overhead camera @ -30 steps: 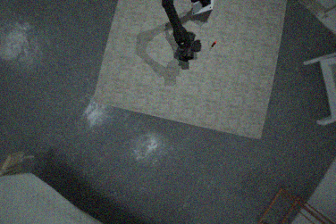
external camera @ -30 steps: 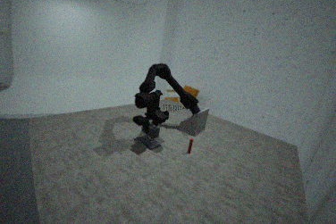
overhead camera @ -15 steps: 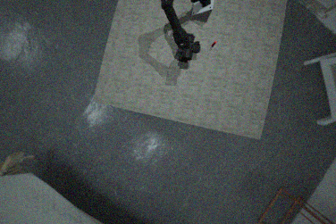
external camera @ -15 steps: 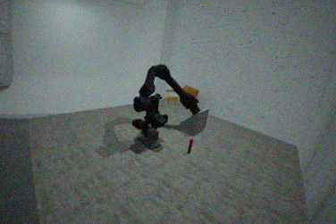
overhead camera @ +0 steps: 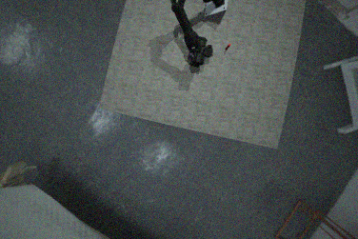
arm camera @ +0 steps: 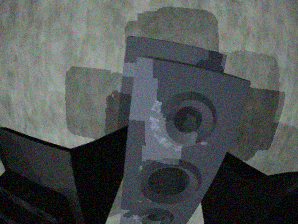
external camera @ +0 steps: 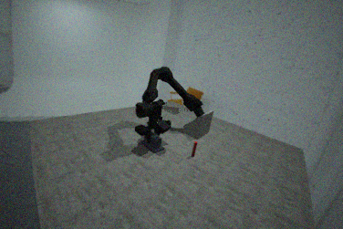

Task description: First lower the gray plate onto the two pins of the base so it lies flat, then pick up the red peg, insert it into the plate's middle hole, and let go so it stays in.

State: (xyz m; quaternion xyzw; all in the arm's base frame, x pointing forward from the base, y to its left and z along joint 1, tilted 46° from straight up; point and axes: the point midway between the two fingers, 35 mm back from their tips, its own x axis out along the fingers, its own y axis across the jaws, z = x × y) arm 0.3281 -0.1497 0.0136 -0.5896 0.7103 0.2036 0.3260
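Right now my gripper tip is 30 mm below the gray plate. The rest, counted from my gripper tip: red peg (200 mm to the left, 80 mm behind, 20 mm above).
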